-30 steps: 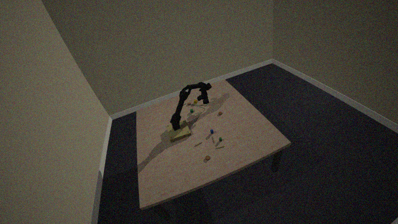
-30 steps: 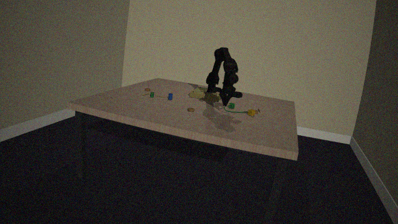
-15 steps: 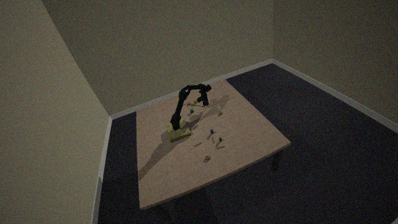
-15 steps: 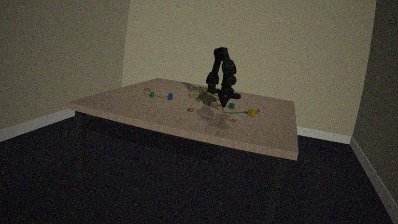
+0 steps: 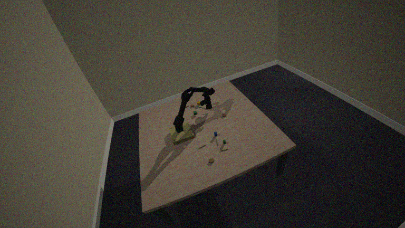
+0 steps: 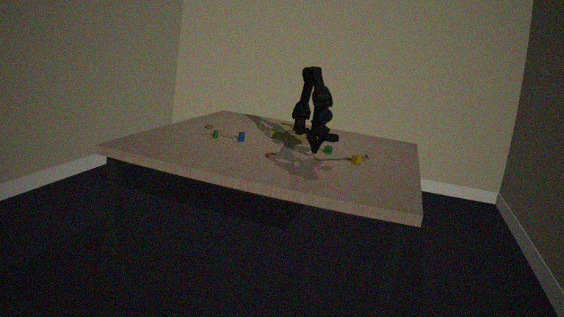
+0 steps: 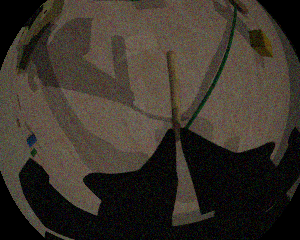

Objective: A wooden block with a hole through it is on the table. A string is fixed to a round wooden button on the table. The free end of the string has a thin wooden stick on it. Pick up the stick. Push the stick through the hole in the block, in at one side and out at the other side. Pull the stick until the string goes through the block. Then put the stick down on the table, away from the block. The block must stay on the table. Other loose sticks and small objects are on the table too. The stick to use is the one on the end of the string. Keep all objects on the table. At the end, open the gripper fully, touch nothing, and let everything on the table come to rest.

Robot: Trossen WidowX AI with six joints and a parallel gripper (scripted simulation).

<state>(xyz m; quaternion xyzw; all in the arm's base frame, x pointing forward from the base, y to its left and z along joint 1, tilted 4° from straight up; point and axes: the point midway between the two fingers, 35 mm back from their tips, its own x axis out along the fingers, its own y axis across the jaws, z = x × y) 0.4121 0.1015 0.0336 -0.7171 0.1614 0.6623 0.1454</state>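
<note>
My gripper tip is now 160 mm past the green block, 60 mm to the right of it and 10 mm above it. From my gripper tip the other things lie so: yellow block (40 mm behind, 190 mm to the left, 10 mm below); then blue cylinder (150 mm behind, 360 mm to the right); then green cylinder (140 mm behind, 480 mm to the right, 10 mm below).
</note>
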